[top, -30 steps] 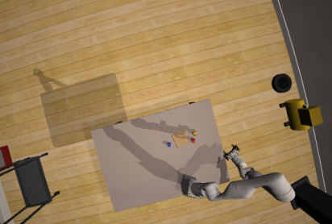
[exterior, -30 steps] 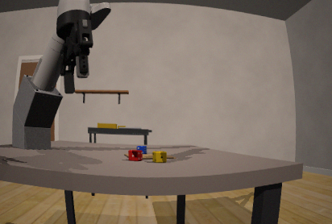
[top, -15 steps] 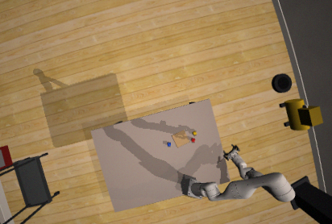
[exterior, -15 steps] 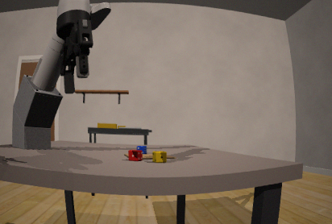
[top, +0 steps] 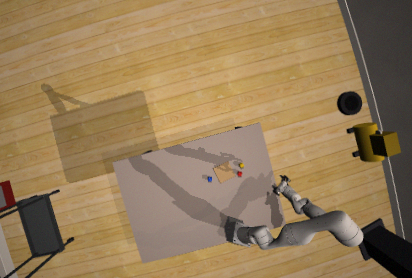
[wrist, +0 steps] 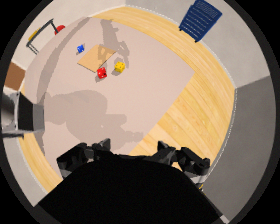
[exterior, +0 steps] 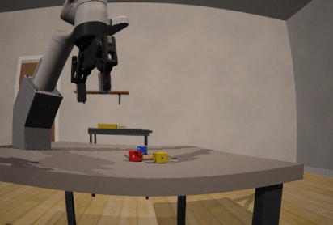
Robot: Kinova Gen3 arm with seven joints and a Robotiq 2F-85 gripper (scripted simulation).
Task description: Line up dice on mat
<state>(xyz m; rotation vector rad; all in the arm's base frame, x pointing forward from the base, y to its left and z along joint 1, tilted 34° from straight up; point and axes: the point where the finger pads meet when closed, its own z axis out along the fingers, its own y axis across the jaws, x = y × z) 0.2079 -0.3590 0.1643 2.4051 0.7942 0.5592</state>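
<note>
The red die lies 130 mm ahead of my hand, 220 mm to the left of it and 130 mm below it. From my hand the other things lie so: yellow die 180 mm ahead, 170 mm to the left, 130 mm below; tan mat 190 mm ahead, 330 mm to the left, 150 mm below; blue die 200 mm ahead, 460 mm to the left, 130 mm below.
</note>
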